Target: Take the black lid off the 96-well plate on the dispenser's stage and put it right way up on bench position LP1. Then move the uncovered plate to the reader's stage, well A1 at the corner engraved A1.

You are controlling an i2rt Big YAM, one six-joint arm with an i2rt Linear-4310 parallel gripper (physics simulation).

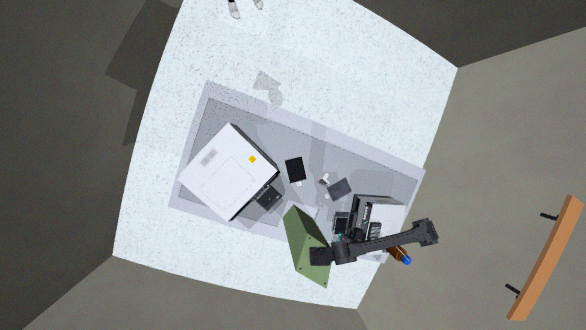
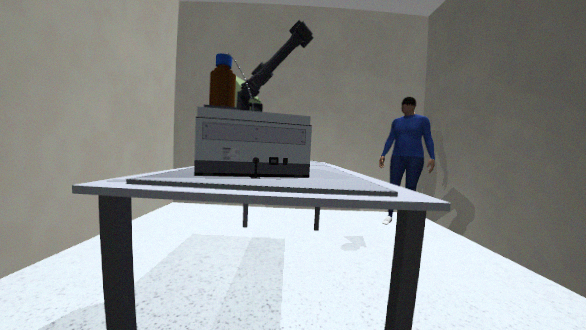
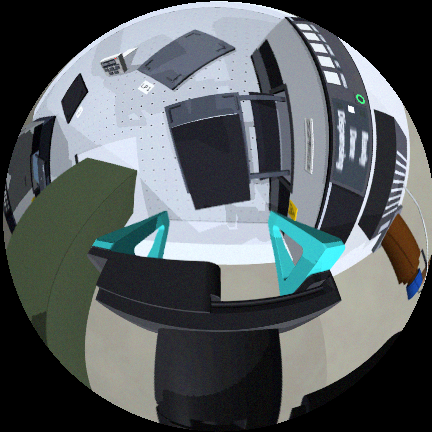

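Seen in the pictures: gripper, between the fingertips: [image 1: 345, 234] [image 3: 218, 216]; arm's base, origin of its link: [image 1: 319, 256].
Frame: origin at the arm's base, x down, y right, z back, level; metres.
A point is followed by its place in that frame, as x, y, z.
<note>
The 96-well plate with its flat black lid [image 1: 342, 223] {0.380, 0.289, -0.002} [image 3: 212, 162] {0.379, 0.281, 0.015} sits on the dispenser's stage [image 3: 202, 108] {0.397, 0.284, -0.061}, in front of the dispenser [image 1: 392, 215] {0.261, 0.599, -0.114} [image 2: 252, 142] {0.366, 0.716, 0.014} [image 3: 307, 120] {0.332, 0.392, -0.036}. The wells do not show. My gripper [image 1: 341, 235] {0.299, 0.281, 0.042} [image 3: 218, 216] {0.299, 0.281, 0.042} is open and empty, with its teal fingers spread wide, above and near the lid's near end. Bench position LP1 [image 1: 339, 189] {0.469, 0.268, -0.230} [image 3: 187, 57] {0.469, 0.277, -0.206} is a bare dark grey pad beyond the stage, with its label beside it. The reader's stage [image 1: 268, 197] {0.378, -0.251, -0.175} sticks out of the white reader [image 1: 229, 172] {0.136, -0.465, -0.371}; its A1 engraving is too small to read.
A green angled panel [image 1: 305, 245] {0.008, -0.075, -0.059} [image 3: 65, 225] {0.276, 0.075, -0.005} stands left of my gripper. A brown bottle with a blue cap [image 1: 397, 251] {0.141, 0.599, 0.090} [image 2: 222, 87] {0.189, 0.674, 0.116} [image 3: 402, 250] stands at the dispenser. A small white device [image 1: 324, 180] {0.415, 0.124, -0.302} [image 3: 112, 65] and a black rectangle [image 1: 295, 169] {0.469, -0.076, -0.356} [image 3: 75, 97] lie between LP1 and the reader.
</note>
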